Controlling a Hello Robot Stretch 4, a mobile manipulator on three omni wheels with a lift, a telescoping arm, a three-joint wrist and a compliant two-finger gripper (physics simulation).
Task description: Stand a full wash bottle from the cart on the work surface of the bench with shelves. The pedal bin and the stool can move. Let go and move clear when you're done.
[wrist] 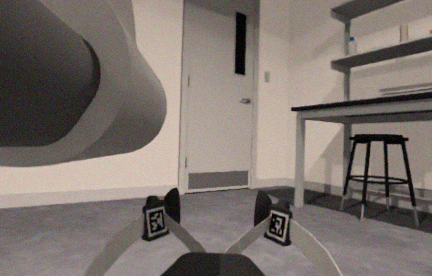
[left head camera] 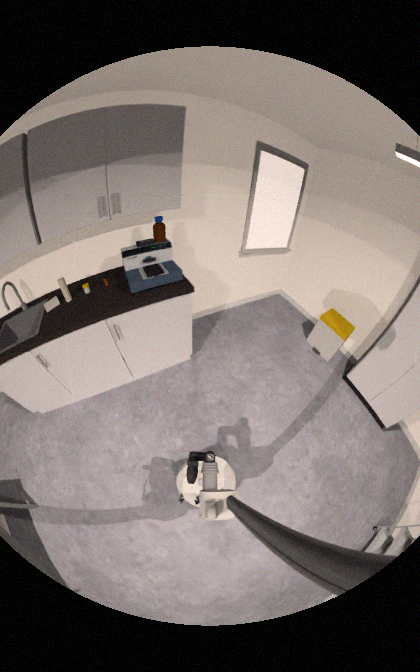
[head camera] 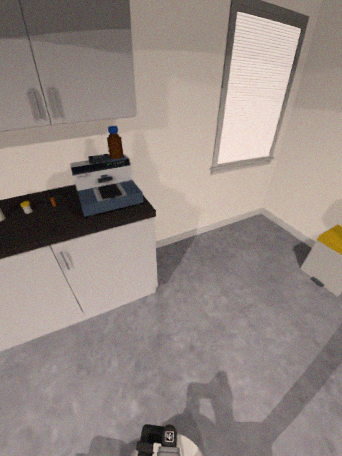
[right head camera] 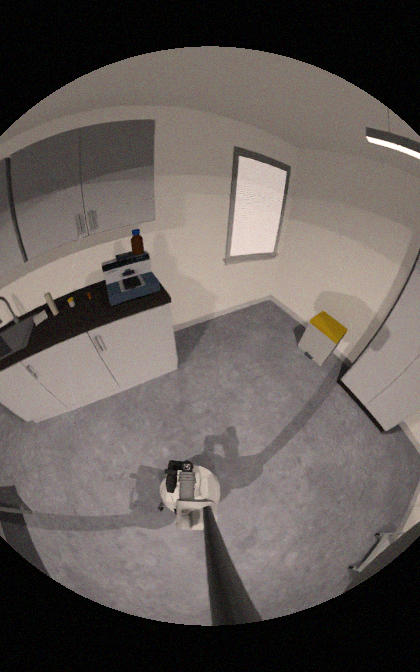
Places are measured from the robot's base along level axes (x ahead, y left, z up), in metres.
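Pixels of known places: hand, its tool point: (wrist: 217, 210) (left head camera: 188, 500) (right head camera: 168, 509).
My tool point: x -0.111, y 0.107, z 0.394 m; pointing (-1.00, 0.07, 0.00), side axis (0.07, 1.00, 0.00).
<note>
For each thing: its top centre in the pictures, then the offset to it from my tool point. "*": a spot on its surface instead. Level surfaces: height alone.
- black stool, a spot on its surface: (wrist: 378, 138) * dx -1.429, dy +1.095, dz +0.110 m
- dark counter, height of its surface: dz +0.489 m
- brown bottle, a spot on its surface: (head camera: 115, 145) * dx +1.430, dy +0.284, dz +0.801 m
My gripper (wrist: 217, 207) is open in the wrist view, with no object between its fingertips. The bench with shelves (wrist: 325, 107) stands at the right of the wrist view, beyond the gripper across the floor. The black stool (wrist: 378, 138) stands upright at the front of the bench, partly under its edge. The pedal bin (head camera: 325, 262) (left head camera: 326, 341) (right head camera: 318, 343), white with a yellow lid, stands upright near the right wall in the head views. I cannot make out the cart or a wash bottle on it.
A small blue-capped bottle (wrist: 352, 46) stands on the bench's lower shelf. A closed door (wrist: 217, 110) is left of the bench. A dark counter (head camera: 30, 230) carries a blue instrument (head camera: 112, 200), with a brown bottle (head camera: 115, 145) on top. A tall cabinet (left head camera: 395, 355) stands right of the bin.
</note>
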